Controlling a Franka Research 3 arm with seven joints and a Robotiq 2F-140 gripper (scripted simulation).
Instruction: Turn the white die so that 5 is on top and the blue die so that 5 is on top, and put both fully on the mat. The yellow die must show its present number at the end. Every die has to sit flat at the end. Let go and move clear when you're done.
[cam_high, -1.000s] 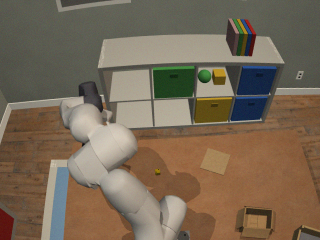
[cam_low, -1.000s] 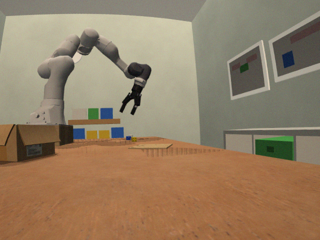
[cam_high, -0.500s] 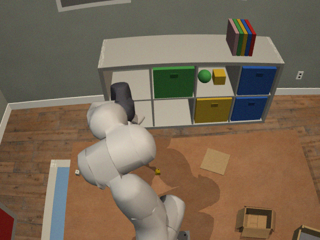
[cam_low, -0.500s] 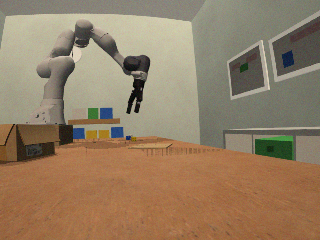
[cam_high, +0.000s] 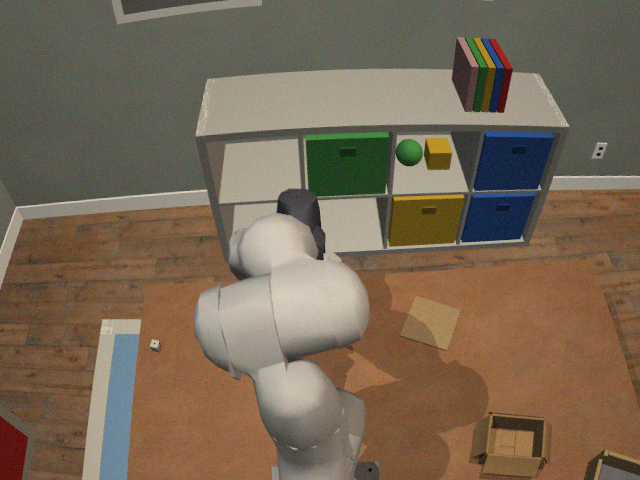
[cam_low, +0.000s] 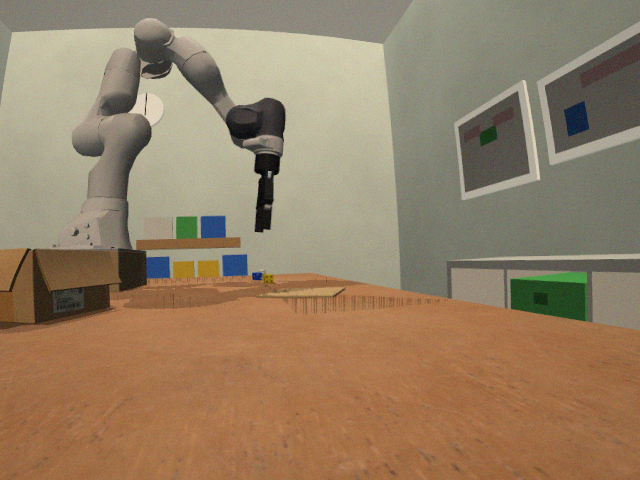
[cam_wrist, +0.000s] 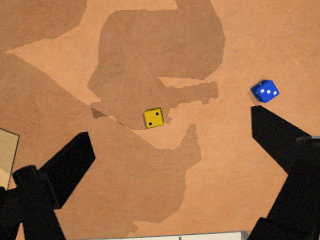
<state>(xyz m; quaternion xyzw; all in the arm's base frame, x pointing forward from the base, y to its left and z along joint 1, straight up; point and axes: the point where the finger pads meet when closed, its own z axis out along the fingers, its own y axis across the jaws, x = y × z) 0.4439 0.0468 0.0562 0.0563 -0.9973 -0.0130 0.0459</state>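
Now: hand 150 mm above the yellow die, 20 mm to the left of it and 10 mm short of it. The rest, counted from my hand: tan mat (340 mm to the right, 160 mm below, 70 mm ahead); then blue die (150 mm below, 140 mm to the left, 20 mm behind); then white die (430 mm to the left, 150 mm below).
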